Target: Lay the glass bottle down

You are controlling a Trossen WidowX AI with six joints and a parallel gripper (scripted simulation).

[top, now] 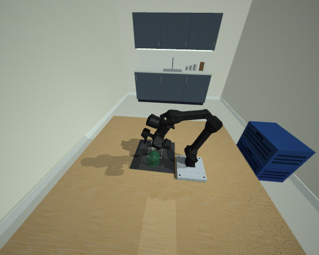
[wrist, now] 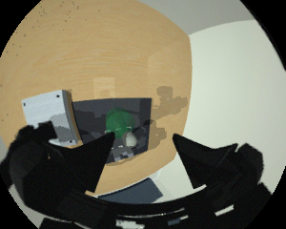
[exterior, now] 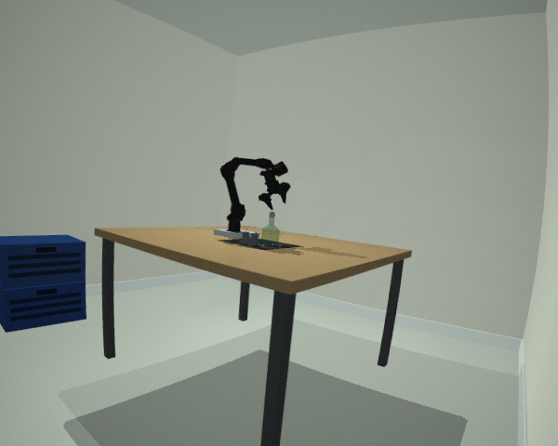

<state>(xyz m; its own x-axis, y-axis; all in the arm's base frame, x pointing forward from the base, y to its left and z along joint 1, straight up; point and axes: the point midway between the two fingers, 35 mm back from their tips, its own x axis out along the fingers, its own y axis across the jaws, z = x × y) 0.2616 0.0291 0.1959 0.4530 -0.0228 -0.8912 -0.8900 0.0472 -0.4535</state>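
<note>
The green glass bottle lies 10 cm below my gripper tip, 4 cm to the right of it and 1 cm behind it. Round my gripper tip: dark mat 19 cm below, 12 cm to the right, 1 cm behind.
</note>
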